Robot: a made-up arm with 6 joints. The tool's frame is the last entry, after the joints.
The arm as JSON. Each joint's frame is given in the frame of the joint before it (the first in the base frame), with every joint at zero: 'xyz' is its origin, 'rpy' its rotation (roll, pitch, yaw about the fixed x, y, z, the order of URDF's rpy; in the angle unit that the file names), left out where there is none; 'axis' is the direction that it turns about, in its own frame. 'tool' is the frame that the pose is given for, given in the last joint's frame.
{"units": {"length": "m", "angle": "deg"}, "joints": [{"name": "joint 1", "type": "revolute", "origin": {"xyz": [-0.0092, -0.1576, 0.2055], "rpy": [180.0, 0.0, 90.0]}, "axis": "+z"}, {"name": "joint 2", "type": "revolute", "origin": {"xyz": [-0.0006, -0.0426, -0.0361], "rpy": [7.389, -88.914, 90.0]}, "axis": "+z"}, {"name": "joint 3", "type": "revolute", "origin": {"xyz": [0.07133, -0.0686, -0.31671], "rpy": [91.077, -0.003, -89.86]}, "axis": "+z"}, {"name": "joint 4", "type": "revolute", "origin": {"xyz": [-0.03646, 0.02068, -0.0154], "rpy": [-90.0, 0.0, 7.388]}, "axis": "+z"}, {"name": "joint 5", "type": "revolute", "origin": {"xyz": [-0.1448, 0.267, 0.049], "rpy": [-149.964, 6.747, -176.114]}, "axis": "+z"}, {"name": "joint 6", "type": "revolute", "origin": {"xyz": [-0.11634, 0.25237, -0.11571], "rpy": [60.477, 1.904, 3.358]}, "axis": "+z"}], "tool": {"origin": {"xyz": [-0.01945, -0.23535, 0.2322], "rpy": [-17.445, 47.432, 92.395]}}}
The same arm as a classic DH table. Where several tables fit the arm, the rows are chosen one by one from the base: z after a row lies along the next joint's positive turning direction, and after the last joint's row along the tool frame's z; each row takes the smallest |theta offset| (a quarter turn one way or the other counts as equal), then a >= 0, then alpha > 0; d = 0 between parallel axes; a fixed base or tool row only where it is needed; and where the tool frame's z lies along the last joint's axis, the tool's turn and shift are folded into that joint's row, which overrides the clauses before.
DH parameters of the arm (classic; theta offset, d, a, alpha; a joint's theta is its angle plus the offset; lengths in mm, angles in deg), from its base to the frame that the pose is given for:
base (fixed): 86.66 0 -157.9 180
joint 1: 4.05 -242.4 -6.1 88.92
joint 2: 0 -275.9 68.8 91.08
joint 3: 7.39 -86.6 -33.5 -90
joint 4: 15.37 -423.7 -68.8 149.28
joint 5: 17.73 -547.4 96.5 -60.49
joint 6: 23.31 105.1 118.9 49.81
tool (fixed): -105.4 -267.1 0 0

